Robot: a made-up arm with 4 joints.
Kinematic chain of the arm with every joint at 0, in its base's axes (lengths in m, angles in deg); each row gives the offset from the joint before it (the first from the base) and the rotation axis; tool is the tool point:
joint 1: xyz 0 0 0.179 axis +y
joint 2: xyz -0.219 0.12 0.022 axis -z
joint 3: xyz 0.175 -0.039 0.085 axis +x
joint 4: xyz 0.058 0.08 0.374 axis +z
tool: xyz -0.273 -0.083 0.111
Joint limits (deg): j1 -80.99..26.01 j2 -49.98..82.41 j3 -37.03..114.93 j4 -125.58..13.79
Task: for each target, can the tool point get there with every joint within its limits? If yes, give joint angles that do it. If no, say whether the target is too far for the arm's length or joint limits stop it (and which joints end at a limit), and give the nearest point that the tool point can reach.
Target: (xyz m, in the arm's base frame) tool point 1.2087 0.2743 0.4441
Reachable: no: too far | nearest point 0.5478 0.0511 0.4637 | short by 0.698 m
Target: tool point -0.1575 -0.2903 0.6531
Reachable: yes | joints 2.28 -10.59 66.50 -37.90
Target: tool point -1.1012 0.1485 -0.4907
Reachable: no: too far | nearest point -0.7146 0.0040 -0.2556 | short by 0.475 m
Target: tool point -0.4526 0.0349 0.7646
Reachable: yes | joints -6.31 63.91 42.94 -53.27
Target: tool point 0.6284 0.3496 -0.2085
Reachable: no: joint limits stop it (at a limit: joint 1, joint 3, joint 4) | nearest point 0.4723 0.2660 0.2636 | short by 0.504 m
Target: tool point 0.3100 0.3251 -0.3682
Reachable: no: joint limits stop it (at a limit: joint 1, joint 2, joint 3, joint 4) | nearest point 0.0505 0.0727 -0.5051 | short by 0.387 m
